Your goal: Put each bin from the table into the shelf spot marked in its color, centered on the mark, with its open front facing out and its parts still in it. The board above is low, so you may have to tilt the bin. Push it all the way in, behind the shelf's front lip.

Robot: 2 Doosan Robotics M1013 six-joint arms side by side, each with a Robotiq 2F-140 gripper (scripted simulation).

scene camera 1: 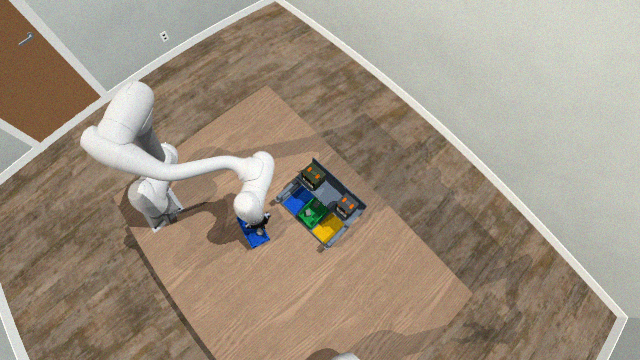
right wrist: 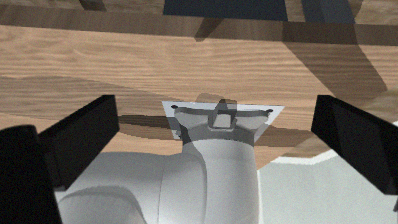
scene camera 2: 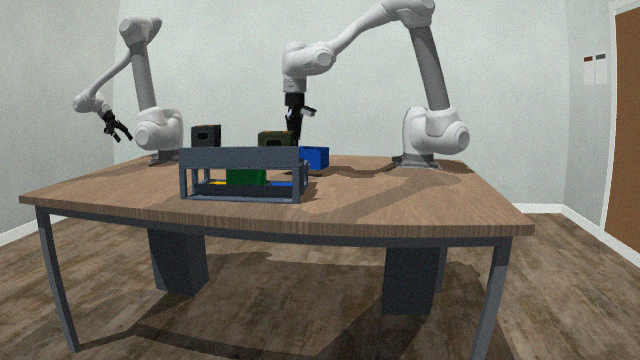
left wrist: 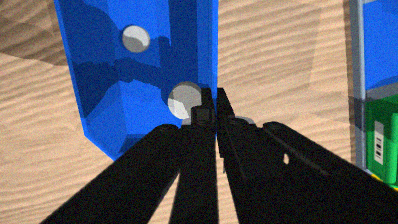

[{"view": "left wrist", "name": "my left gripper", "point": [212, 102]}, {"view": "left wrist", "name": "blue bin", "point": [121, 96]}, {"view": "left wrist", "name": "round part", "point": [185, 95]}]
